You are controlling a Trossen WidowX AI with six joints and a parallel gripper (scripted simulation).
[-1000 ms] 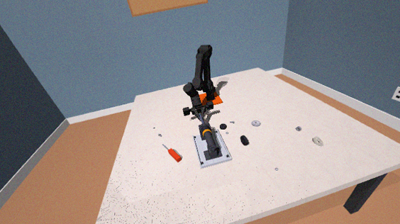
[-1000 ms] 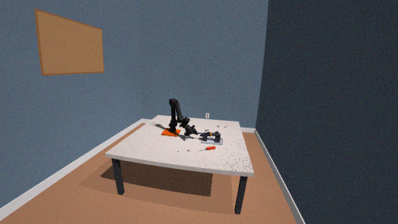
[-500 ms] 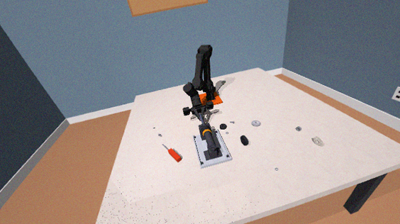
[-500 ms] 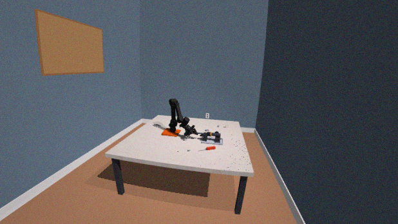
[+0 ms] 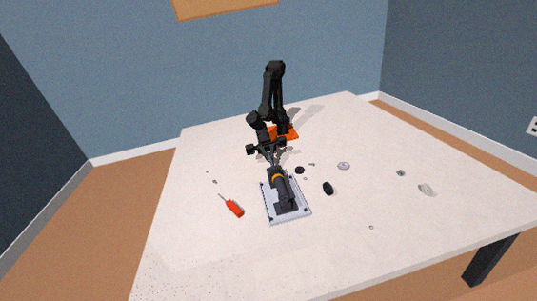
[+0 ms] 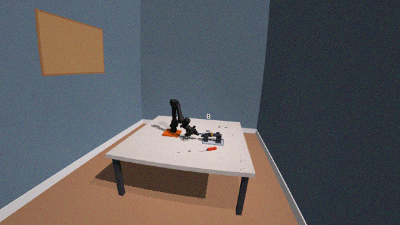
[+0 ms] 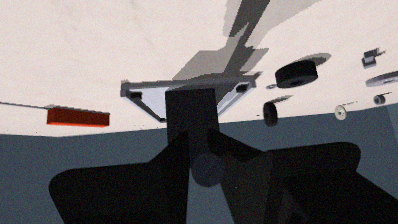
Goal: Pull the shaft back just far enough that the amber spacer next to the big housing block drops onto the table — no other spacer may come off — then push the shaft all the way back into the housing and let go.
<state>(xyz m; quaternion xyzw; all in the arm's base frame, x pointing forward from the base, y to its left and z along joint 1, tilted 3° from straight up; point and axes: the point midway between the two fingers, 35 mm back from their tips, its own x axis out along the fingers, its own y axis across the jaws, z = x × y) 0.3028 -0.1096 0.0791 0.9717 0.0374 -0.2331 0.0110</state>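
The shaft lies 5 cm ahead of my gripper tip and 2 cm above it. Also, from my gripper tip: amber spacer: 14 cm ahead, 1 cm to the left, 2 cm above.
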